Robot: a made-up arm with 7 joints.
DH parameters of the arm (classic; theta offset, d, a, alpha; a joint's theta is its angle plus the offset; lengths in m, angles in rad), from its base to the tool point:
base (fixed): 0 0 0 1.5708
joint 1: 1.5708 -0.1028 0 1.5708
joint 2: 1.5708 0 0 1.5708
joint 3: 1.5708 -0.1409 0 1.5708
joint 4: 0 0 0 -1.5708
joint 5: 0 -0.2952 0 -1.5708
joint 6: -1.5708 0 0 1.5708
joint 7: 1.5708 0 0 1.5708
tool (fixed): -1.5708 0 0 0
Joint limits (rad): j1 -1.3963..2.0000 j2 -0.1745..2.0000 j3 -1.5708..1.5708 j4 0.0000..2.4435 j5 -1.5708..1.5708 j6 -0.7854..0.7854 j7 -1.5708..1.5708
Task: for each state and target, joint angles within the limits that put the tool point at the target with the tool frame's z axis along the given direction. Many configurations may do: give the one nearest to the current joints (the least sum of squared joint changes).
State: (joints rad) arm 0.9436 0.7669 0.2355 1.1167 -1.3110 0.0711 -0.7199
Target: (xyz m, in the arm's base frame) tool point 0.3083 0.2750 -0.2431 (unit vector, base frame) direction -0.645 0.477 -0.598
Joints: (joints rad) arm 0.6330 0.5318 -0.3935 0.3943 -1.5708 0.0400 -1.5110
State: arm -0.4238 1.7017 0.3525 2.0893 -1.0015 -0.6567 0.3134
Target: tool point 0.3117 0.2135 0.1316 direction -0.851 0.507 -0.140
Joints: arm -0.5002 2.0000 0.7471 1.3313 -0.6780 -0.3580 -0.3334
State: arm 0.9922 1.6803 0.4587 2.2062 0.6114 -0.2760 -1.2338
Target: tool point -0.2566 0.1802 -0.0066 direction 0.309 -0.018 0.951
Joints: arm 1.7955 1.3343 1.3801 2.0066 0.2237 -0.4420 -1.1809
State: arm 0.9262 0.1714 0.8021 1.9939 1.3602 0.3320 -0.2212
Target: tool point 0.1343 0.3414 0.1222 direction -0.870 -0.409 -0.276
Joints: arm 0.7788 0.3119 0.8918 1.7778 1.3651 0.7854 -0.5780
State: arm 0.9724 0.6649 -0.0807 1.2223 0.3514 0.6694 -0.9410
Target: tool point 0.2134 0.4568 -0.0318 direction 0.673 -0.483 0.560
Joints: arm 0.7451 0.8005 0.7494 0.6764 0.5228 0.6716 -1.5677
